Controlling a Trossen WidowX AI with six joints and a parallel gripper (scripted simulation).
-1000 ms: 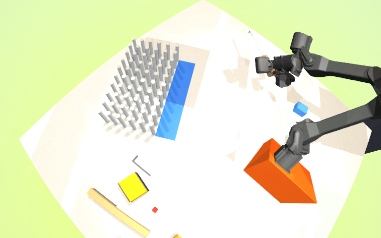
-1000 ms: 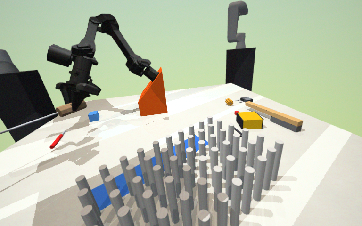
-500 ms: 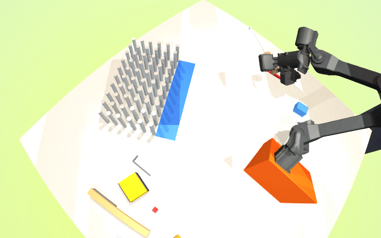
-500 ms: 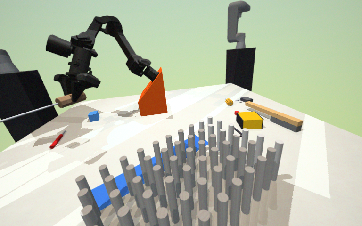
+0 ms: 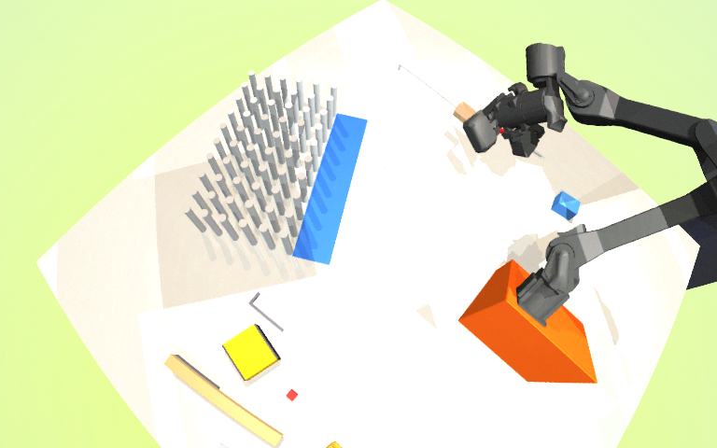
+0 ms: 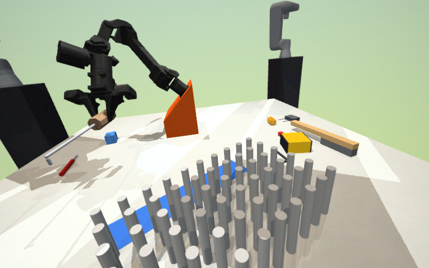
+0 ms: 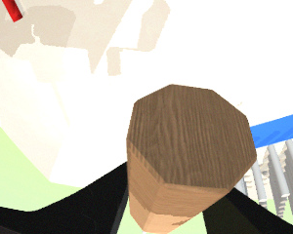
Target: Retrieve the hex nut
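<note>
Right now the blue taped strip is 210 mm to the left of my gripper tip, 180 mm below it and 180 mm ahead of it. Also, from my gripper tip: hex nut (360 mm ahead, 250 mm to the left, 170 mm below); then red-handled screwdriver (200 mm to the right, 170 mm below, 140 mm behind); then blue cube (300 mm behind, 160 mm below, 110 mm to the right).
</note>
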